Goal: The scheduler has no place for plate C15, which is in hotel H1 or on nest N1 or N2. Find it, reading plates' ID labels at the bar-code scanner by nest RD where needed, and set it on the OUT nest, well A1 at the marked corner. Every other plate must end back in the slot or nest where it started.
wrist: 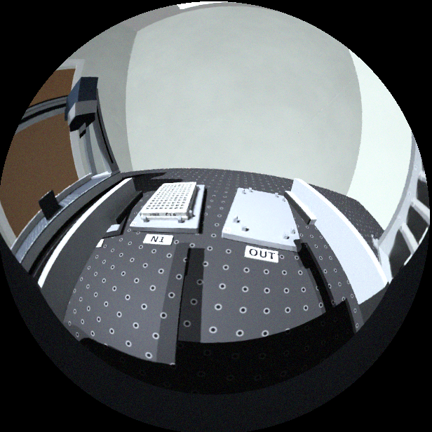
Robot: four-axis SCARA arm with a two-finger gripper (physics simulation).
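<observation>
My gripper (213,181) is open, its two pale fingers wide apart at the left and right of the wrist view, with nothing between the pads. Beyond the fingers, a white well plate (172,197) sits on nest N1 (193,225), left of centre. Small characters show on the plate's near side, too small to read surely. The OUT nest (261,215), right of centre, is bare, with small corner pegs showing. Part of another pale nest (114,228) shows at the left, mostly hidden by the left finger. Which plate is C15 cannot be told.
A pale open-sided rack structure (404,236) shows at the far right edge. At the left, a blue and grey box (84,102) is on an upright frame, and a small black block (49,204) is by a grey rail. A dark shadow falls across the near perforated deck (240,295).
</observation>
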